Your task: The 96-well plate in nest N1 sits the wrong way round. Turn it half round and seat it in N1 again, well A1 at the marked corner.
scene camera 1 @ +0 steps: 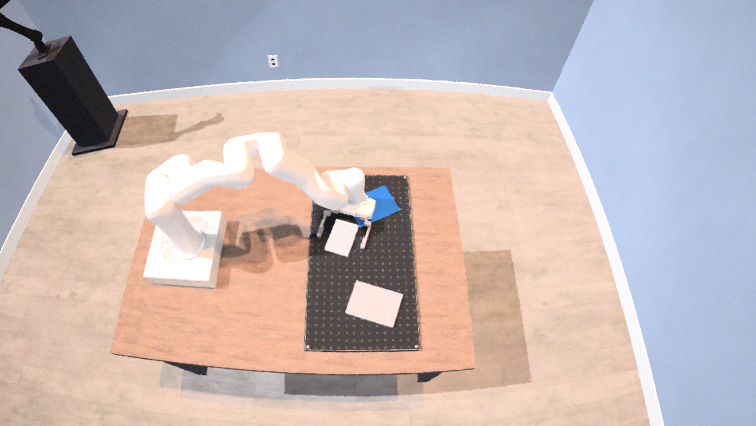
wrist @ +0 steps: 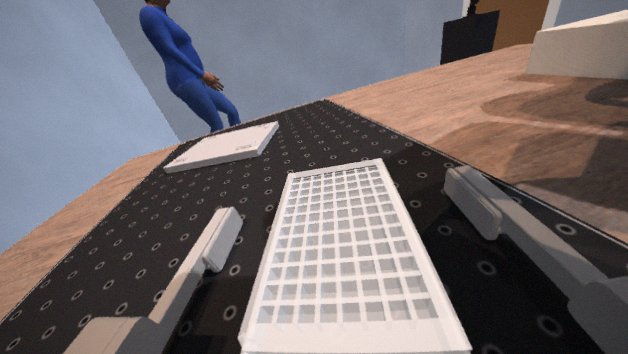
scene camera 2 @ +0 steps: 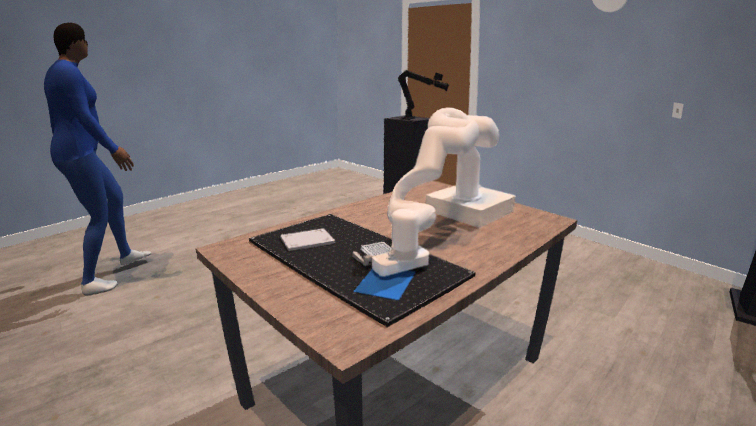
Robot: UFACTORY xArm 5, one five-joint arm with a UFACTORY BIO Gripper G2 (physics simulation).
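The white 96-well plate (scene camera 1: 342, 230) (scene camera 2: 376, 247) (wrist: 340, 260) lies flat on the black perforated board, its grid of wells facing up. No separate nest outline can be made out around it, and neither well A1 nor a corner mark is readable. My gripper (scene camera 1: 341, 241) (wrist: 348, 221) is open, with one finger beside each long side of the plate and a gap on both sides in the wrist view. Nothing is between the fingers' grip. In scene camera 2 the gripper body hides part of the plate and one finger.
A flat pale block (scene camera 1: 374, 303) (scene camera 2: 307, 239) (wrist: 225, 146) lies farther along the black board (scene camera 1: 328, 322) (scene camera 2: 338, 264) (wrist: 125, 250). A blue sheet (scene camera 1: 385, 203) (scene camera 2: 385, 285) lies partly under the gripper body. A person in blue (scene camera 2: 74, 116) (wrist: 180, 55) stands beyond the table.
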